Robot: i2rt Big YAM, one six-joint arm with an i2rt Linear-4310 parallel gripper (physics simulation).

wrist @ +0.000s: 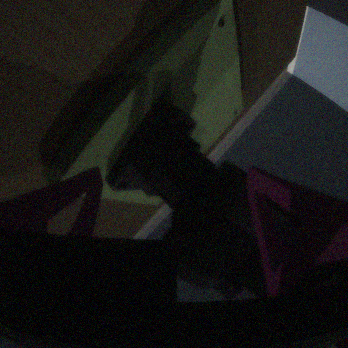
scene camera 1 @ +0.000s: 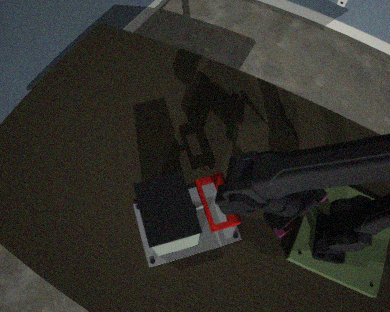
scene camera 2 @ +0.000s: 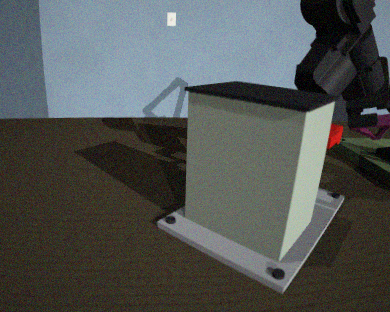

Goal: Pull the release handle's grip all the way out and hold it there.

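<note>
The release handle's red grip point(scene camera 1: 206, 205) point(scene camera 2: 335, 136) is a rectangular loop beside the dark-topped, pale box point(scene camera 1: 167, 210) point(scene camera 2: 240, 165). In scene camera 1 the dark arm covers the loop's outer side; in scene camera 2 the box hides most of it. The grip does not show in the wrist view. My gripper point(scene camera 1: 302, 216) point(wrist: 173, 174) has magenta fingers, standing wide open with nothing between them. It is to the right of the grip in scene camera 1, near the green plate, partly hidden under the arm. Whether the arm touches the grip cannot be told.
The box stands on a grey base plate point(scene camera 2: 225, 247) with dark bolts at its corners. A green plate point(scene camera 1: 350, 277) point(wrist: 220, 90) carries the dark arm base at the right in scene camera 1. The arm's links reach over from the right toward the grip.
</note>
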